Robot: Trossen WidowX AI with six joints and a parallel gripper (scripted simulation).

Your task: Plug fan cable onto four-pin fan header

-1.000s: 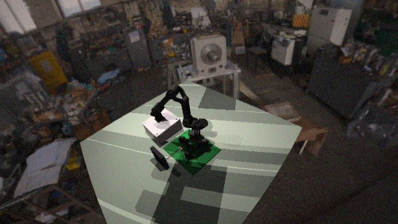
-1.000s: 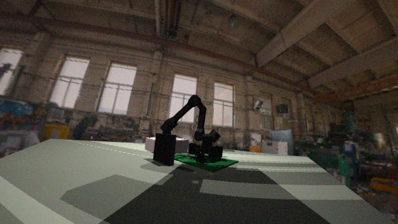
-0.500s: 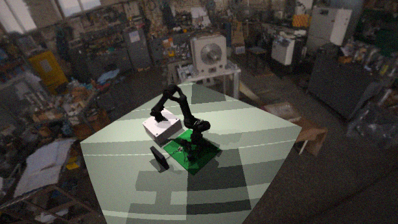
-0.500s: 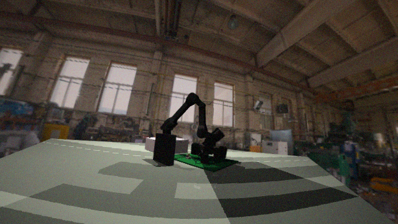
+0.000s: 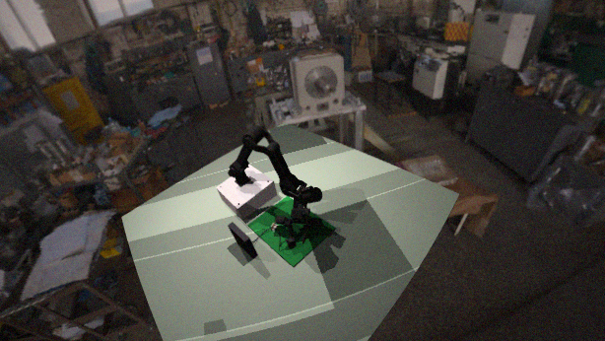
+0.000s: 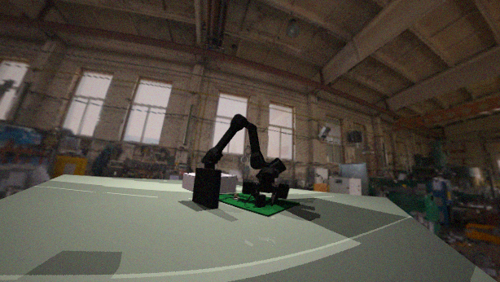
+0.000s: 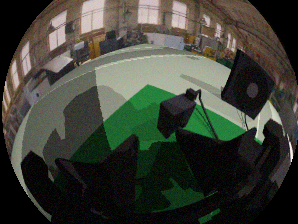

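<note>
Now: gripper tip 9 cm past the green board, 4 cm to the right of it and 2 cm above it. From my gripper tip the other things lie so: dark plug: 1 cm behind, 2 cm to the right, 1 cm above; black fan: 14 cm behind, 16 cm to the right, 5 cm above.
</note>
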